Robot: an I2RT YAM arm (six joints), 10 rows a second.
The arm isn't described. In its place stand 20 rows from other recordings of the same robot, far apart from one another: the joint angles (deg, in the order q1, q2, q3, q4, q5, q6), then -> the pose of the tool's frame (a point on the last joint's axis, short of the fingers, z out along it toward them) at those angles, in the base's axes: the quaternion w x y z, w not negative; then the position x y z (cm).
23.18 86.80 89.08 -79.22 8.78 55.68 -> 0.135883, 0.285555, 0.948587, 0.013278, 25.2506, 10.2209, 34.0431
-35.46 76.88 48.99 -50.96 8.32 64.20 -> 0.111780, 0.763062, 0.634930, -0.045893, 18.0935, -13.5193, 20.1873
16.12 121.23 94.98 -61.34 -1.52 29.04 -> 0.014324, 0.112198, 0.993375, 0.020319, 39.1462, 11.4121, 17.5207
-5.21 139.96 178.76 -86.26 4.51 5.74 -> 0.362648, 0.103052, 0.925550, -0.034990, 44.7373, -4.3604, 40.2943
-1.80 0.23 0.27 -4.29 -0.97 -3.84 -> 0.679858, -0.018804, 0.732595, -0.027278, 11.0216, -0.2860, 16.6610
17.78 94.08 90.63 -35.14 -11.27 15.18 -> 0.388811, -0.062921, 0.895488, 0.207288, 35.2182, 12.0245, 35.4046
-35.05 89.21 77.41 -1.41 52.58 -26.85 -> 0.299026, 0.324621, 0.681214, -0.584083, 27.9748, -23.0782, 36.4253
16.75 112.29 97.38 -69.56 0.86 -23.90 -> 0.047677, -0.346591, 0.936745, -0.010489, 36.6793, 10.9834, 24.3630
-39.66 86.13 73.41 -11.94 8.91 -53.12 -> 0.323856, -0.056712, 0.838381, -0.434762, 26.8693, -22.9918, 33.5932
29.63 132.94 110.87 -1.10 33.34 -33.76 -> 0.518584, -0.285708, 0.763364, -0.258296, 48.3241, 25.2345, 22.9497
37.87 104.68 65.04 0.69 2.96 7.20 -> 0.406803, -0.227837, 0.872921, 0.143561, 31.6137, 24.3512, 18.9918
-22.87 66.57 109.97 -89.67 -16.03 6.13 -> 0.383691, 0.179825, 0.902728, 0.074342, 12.0483, -4.0150, 48.9467
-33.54 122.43 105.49 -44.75 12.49 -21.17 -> 0.167444, 0.130295, 0.955407, -0.205385, 38.3327, -26.3340, 22.6592
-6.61 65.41 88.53 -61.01 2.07 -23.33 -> 0.420066, -0.122746, 0.889835, -0.129118, 19.6916, -2.4113, 43.7645
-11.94 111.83 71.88 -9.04 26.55 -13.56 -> 0.285056, 0.067540, 0.912660, -0.285015, 40.1721, -10.1213, 16.7377
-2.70 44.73 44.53 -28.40 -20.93 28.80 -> 0.453819, 0.140266, 0.838975, 0.265509, 17.2226, 0.4610, 30.7100
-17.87 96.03 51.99 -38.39 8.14 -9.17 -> 0.047465, 0.080164, 0.992080, -0.084252, 26.4900, -9.0703, 14.0569
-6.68 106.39 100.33 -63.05 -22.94 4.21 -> 0.181845, 0.055566, 0.962861, 0.191685, 38.1552, -3.0716, 30.0808
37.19 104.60 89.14 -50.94 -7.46 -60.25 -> 0.212673, -0.742832, 0.634432, 0.021607, 30.1865, 23.4848, 26.1340
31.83 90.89 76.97 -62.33 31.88 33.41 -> 0.243925, 0.046033, 0.954092, -0.167601, 26.5747, 14.2833, 27.5526
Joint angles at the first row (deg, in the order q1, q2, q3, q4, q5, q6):
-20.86, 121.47, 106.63, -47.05, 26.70, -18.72
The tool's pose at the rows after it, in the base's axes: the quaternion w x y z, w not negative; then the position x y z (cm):
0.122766, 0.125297, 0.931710, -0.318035, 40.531, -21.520, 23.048
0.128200, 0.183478, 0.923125, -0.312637, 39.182, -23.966, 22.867
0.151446, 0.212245, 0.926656, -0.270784, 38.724, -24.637, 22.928
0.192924, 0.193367, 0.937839, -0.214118, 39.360, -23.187, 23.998
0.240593, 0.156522, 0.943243, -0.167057, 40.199, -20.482, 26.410
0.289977, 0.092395, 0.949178, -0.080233, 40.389, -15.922, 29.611
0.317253, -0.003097, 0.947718, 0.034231, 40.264, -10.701, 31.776
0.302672, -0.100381, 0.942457, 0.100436, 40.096, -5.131, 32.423
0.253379, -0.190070, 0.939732, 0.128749, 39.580, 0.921, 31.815
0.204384, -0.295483, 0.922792, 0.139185, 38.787, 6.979, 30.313
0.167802, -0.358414, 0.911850, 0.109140, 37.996, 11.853, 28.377
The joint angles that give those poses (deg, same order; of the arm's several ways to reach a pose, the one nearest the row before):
-25.76, 121.47, 104.20, -44.91, 29.78, -17.98
-29.30, 121.47, 103.79, -44.23, 28.99, -14.22
-30.68, 121.21, 103.81, -44.49, 23.73, -10.90
-29.26, 119.74, 103.98, -44.51, 16.21, -10.28
-26.22, 117.03, 104.90, -45.12, 9.96, -10.31
-21.54, 112.40, 105.08, -47.66, -0.29, -10.33
-16.01, 108.92, 105.08, -51.07, -13.30, -12.16
-8.97, 107.46, 105.08, -55.27, -19.44, -15.44
-0.43, 107.57, 104.97, -60.53, -19.97, -18.48
8.49, 108.84, 104.16, -63.72, -19.27, -23.31
16.08, 110.54, 102.70, -63.68, -14.11, -24.53

